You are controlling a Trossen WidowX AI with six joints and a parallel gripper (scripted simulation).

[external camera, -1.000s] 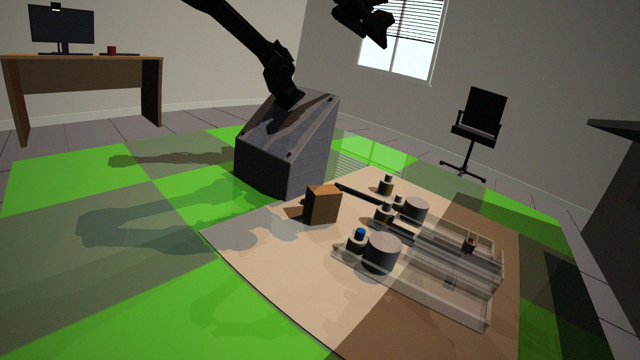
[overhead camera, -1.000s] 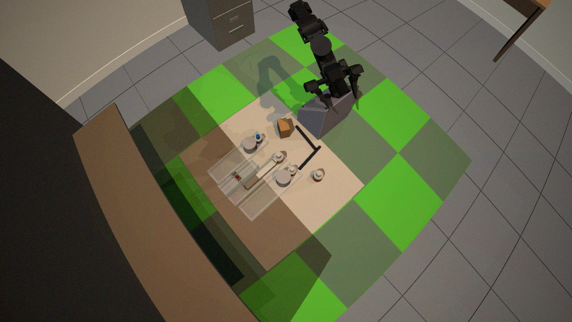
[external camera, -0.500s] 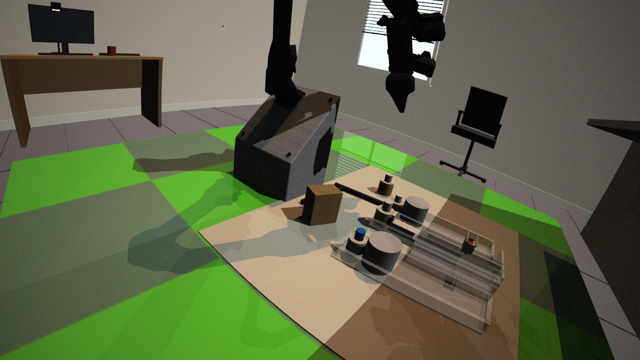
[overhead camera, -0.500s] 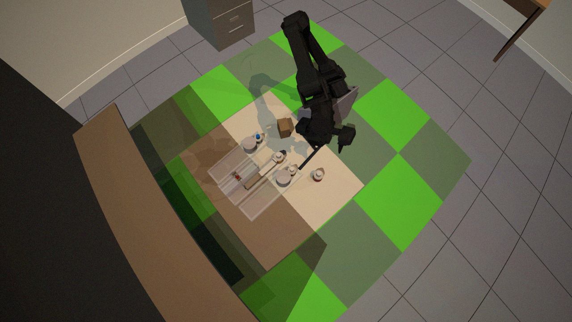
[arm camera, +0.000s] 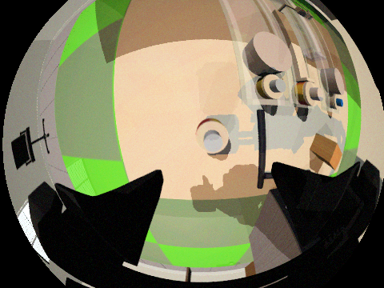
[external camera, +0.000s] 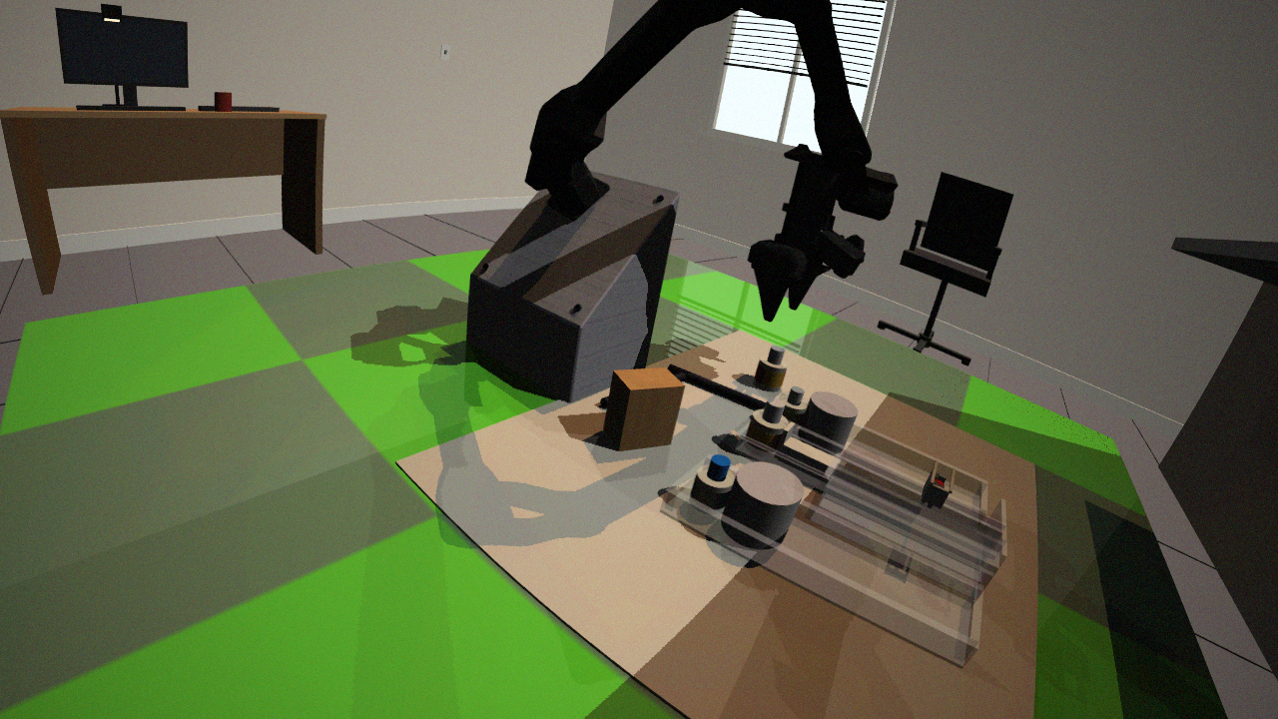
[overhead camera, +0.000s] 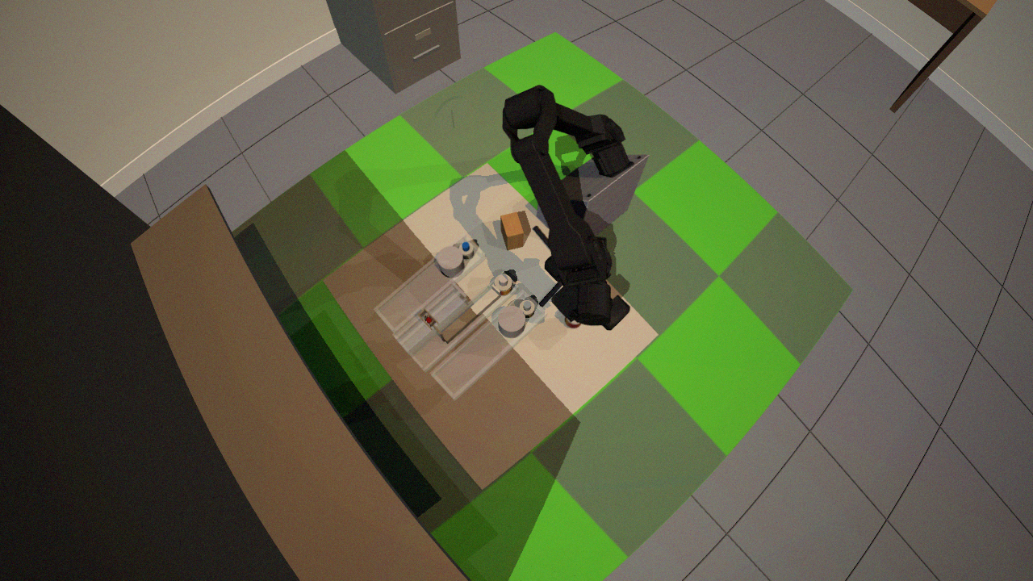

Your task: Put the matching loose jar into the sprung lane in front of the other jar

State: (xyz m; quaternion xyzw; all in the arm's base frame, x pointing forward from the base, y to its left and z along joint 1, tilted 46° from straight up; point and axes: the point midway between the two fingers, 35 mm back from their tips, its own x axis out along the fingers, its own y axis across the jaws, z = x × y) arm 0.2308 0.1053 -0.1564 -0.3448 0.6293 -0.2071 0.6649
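The brown box is 10 mm ahead of my gripper tip, 250 mm to the right of it and 70 mm below it. From my gripper tip the other things lie so: clear lane rack (250 mm ahead, 150 mm to the right, 80 mm below); then red mark (290 mm ahead, 150 mm to the right, 30 mm below).
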